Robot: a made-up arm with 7 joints. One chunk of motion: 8 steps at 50 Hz.
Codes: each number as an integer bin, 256 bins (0 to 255) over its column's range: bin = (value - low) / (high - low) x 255, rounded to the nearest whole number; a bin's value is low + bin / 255 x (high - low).
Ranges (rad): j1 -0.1..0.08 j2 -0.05..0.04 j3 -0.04..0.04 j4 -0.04..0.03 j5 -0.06..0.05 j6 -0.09..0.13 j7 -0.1..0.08
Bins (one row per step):
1: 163 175 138 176 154 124 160
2: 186 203 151 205 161 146 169
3: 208 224 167 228 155 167 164
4: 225 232 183 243 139 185 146
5: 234 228 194 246 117 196 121
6: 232 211 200 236 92 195 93
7: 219 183 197 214 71 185 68
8: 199 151 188 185 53 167 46
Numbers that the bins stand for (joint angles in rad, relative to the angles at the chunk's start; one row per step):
1: 0.0151 0.0118 0.0033 0.0083 0.0064 0.0170 0.0129
2: 0.0313 0.0216 0.0074 0.0163 0.0095 0.0360 0.0193
3: 0.0468 0.0291 0.0124 0.0226 0.0069 0.0541 0.0158
4: 0.0588 0.0319 0.0174 0.0267 0.0000 0.0696 0.0031
5: 0.0652 0.0305 0.0209 0.0275 -0.0095 0.0791 -0.0146
6: 0.0638 0.0245 0.0227 0.0248 -0.0203 0.0782 -0.0344
7: 0.0546 0.0146 0.0218 0.0187 -0.0294 0.0696 -0.0520
8: 0.0405 0.0033 0.0190 0.0108 -0.0371 0.0541 -0.0675

